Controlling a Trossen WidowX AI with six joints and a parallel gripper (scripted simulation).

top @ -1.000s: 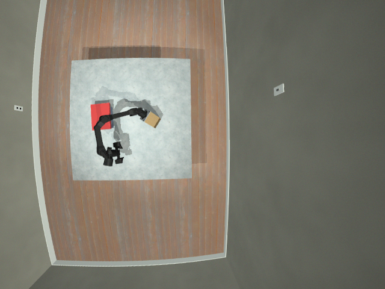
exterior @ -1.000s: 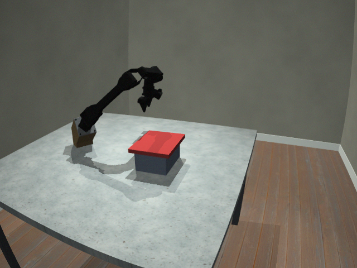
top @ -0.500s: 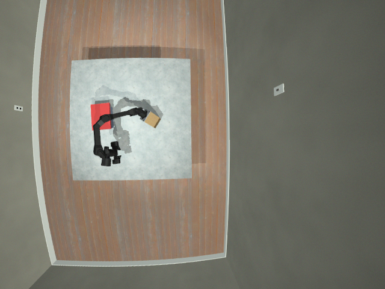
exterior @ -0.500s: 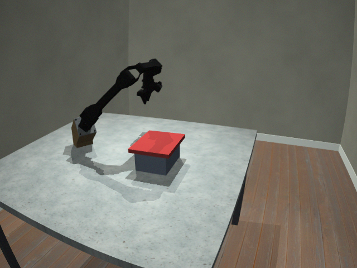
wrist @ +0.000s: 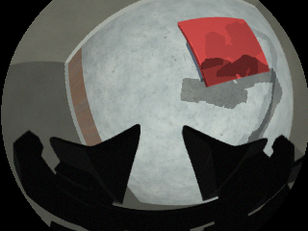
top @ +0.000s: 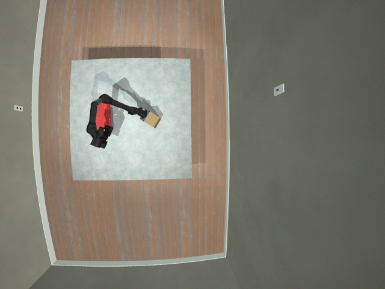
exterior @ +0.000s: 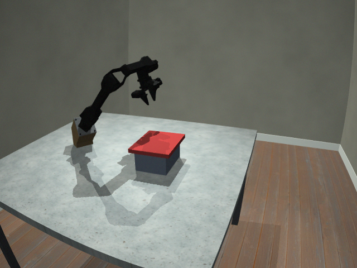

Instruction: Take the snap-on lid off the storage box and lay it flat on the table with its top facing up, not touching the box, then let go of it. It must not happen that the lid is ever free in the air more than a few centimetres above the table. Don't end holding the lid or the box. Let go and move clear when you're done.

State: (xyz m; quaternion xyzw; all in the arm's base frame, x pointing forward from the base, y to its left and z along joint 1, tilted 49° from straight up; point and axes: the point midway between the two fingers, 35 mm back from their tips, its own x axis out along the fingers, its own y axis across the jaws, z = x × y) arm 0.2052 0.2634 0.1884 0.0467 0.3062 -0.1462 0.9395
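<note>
My hand is 240 mm to the left of the red lid, 160 mm above it and 70 mm short of it. Round my hand: storage box 240 mm to the right, 210 mm below, 70 mm ahead.
</note>
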